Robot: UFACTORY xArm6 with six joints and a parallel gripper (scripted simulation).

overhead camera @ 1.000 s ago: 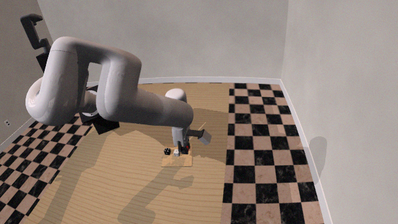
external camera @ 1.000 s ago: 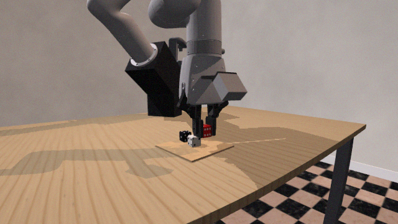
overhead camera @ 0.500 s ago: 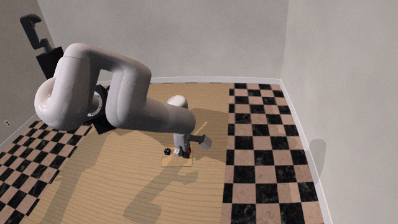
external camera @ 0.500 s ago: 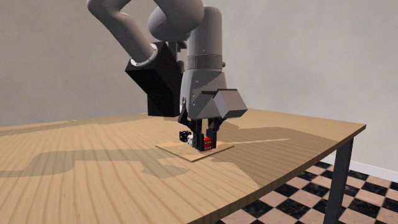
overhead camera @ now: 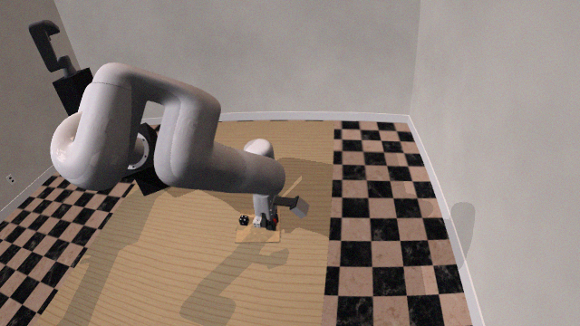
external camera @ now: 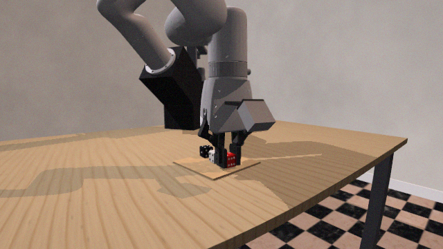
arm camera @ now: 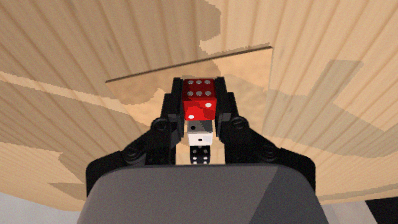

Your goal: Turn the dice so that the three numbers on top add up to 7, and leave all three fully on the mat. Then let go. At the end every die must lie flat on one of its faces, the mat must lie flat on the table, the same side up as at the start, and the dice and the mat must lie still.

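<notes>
Now: hand 10 mm above the red die. Round my hand: white die: 50 mm behind, 10 mm to the left, 10 mm below; then tan mat: 50 mm behind, 10 mm to the left, 30 mm below; then black die: 90 mm behind, 20 mm to the left, 10 mm below.
</notes>
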